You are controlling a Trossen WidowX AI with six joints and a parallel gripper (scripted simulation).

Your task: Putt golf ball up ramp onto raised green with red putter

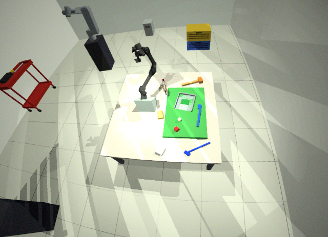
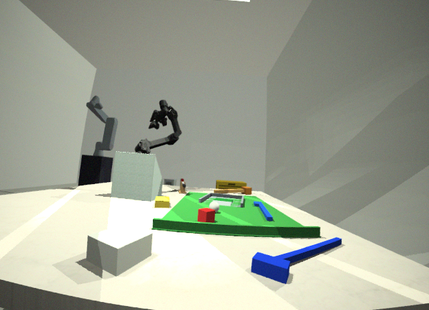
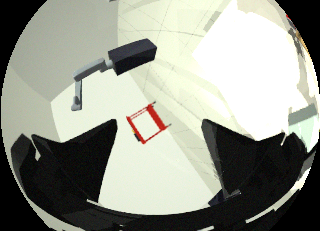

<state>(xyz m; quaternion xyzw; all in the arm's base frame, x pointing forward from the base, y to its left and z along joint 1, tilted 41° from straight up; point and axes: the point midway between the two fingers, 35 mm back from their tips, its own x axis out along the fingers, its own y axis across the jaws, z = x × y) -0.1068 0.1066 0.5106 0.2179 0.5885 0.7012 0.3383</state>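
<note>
Now: the yellow block 280 mm ahead of my gripper tip, 550 mm to the right of it and 480 mm below it. Round my gripper tip: green mat 580 mm ahead, 490 mm to the right, 490 mm below; wooden stand 320 mm ahead, 120 mm to the right, 460 mm below; red putter 320 mm ahead, 140 mm to the right, 430 mm below.
</note>
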